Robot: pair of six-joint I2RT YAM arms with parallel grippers.
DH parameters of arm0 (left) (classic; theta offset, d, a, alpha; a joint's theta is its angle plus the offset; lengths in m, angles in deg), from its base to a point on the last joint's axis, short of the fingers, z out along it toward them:
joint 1: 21.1 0.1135 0.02 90
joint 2: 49.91 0 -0.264 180
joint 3: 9.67 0 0.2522 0
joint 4: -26.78 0 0.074 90
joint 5: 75.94 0 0 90
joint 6: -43.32 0.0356 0 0
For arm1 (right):
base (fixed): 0 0 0 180
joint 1: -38.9 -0.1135 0.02 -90
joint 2: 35.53 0 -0.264 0
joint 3: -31.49 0 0.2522 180
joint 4: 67.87 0 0.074 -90
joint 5: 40.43 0 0 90
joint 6: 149.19 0.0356 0 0
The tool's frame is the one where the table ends.
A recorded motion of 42 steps. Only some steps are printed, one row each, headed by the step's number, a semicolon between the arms.
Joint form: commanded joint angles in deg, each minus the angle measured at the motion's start. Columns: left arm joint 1, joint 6, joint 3, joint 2, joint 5, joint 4; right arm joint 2, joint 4, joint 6, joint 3, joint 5, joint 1.
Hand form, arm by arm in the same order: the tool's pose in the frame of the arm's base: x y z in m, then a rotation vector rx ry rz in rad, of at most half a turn. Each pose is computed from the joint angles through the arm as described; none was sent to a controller.
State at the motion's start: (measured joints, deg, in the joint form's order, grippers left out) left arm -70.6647 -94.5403 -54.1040 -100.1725 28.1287 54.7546; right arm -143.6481 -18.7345 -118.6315 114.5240 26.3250 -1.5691
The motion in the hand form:
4: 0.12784 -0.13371 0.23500 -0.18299 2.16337 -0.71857; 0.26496 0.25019 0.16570 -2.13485 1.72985 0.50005
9: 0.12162 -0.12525 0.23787 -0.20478 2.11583 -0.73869; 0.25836 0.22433 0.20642 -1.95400 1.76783 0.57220
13: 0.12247 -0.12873 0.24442 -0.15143 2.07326 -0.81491; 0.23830 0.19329 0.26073 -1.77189 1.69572 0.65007
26: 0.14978 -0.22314 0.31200 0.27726 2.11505 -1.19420; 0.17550 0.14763 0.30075 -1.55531 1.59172 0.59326
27: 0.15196 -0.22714 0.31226 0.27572 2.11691 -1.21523; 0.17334 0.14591 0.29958 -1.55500 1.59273 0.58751
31: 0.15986 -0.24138 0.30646 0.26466 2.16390 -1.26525; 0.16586 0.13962 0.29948 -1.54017 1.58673 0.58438
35: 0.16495 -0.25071 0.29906 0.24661 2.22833 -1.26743; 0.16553 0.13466 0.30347 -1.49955 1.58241 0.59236
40: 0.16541 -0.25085 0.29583 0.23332 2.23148 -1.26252; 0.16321 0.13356 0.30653 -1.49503 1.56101 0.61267
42: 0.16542 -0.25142 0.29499 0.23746 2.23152 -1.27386; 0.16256 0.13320 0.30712 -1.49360 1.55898 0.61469
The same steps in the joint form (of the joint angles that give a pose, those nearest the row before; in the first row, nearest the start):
4: 0.03 -1.62 1.00 3.11 3.04 -0.64; 0.51 0.84 2.20 1.83 0.04 -0.68
9: 0.07 -1.79 2.37 7.14 4.15 -0.55; 9.77 1.36 7.64 -1.07 -4.10 2.24
13: 0.08 -0.01 2.41 7.34 1.39 -4.38; 22.61 1.44 12.37 -4.08 -9.90 5.06
26: -5.90 3.82 -20.66 -16.04 -19.11 -8.90; 45.57 -3.47 20.87 -15.66 -8.19 5.04
27: -5.90 3.17 -21.22 -17.09 -19.87 -9.69; 46.25 -3.41 20.79 -16.27 -7.94 5.05
31: -5.90 0.62 -22.93 -21.19 -22.40 -10.95; 48.87 -3.33 21.22 -17.86 -7.92 5.25
35: -5.99 -1.16 -24.36 -24.18 -23.39 -9.88; 50.11 -4.17 22.48 -18.12 -8.76 6.41
40: -5.99 -1.54 -23.81 -24.35 -22.95 -10.46; 50.85 -4.39 22.78 -18.12 -9.97 6.48
42: -5.99 -1.69 -23.62 -24.47 -23.47 -10.95; 51.05 -4.35 22.87 -18.12 -10.06 6.48

